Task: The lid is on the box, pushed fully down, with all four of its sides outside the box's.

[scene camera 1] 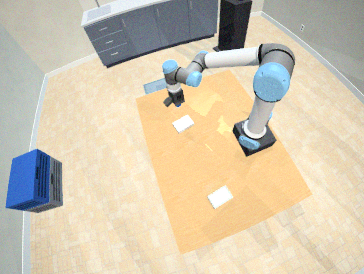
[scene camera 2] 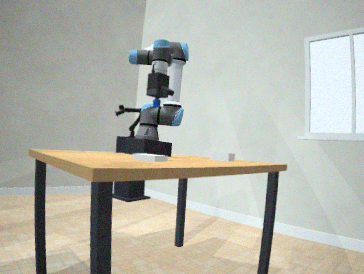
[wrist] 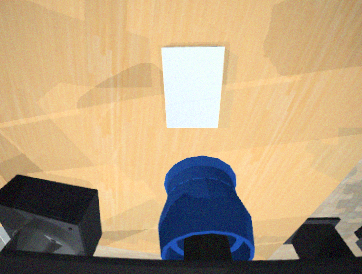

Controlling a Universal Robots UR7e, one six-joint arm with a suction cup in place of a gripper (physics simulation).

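Pixels of known places: hand, its tool point: [scene camera 1: 178, 105] [scene camera 2: 156, 107] [wrist: 200, 185]; arm's base, origin of its link: [scene camera 2: 146, 140] [wrist: 50, 238].
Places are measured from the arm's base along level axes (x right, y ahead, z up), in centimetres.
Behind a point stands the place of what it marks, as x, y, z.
Note:
The lid [scene camera 1: 183, 123] @[32.7, 34.0, -6.9] [scene camera 2: 150, 157] @[37.6, 38.2, -7.9] [wrist: 193, 87] @[33.3, 34.7, -7.0] is a flat white rectangle lying on the table, apart from the box. The box [scene camera 1: 220, 197] @[-23.9, 41.6, -5.7] [scene camera 2: 224, 157] @[-19.2, 45.0, -7.5] is white too and stands farther along the table; it looks taller than the lid in scene camera 2 and does not show in the wrist view. Its inside is too washed out to read. My gripper [scene camera 1: 178, 105] [scene camera 2: 156, 102] [wrist: 201, 167], a blue suction cup, points down high above the table, off to one side of the lid. It is open, with nothing on the cup.
The wooden table [scene camera 1: 170, 185] @[-1.1, 63.2, -9.6] [scene camera 2: 190, 173] @[42.2, 62.3, -11.8] carries both white pieces. The arm's black base [scene camera 1: 254, 141] [scene camera 2: 144, 146] @[9.4, 7.3, -4.0] stands at one side. A light-blue panel [scene camera 1: 154, 86] is beyond the table edge. A blue crate [scene camera 1: 29, 180], grey cabinets [scene camera 1: 145, 32] and a black tower [scene camera 1: 233, 26] stand farther off.

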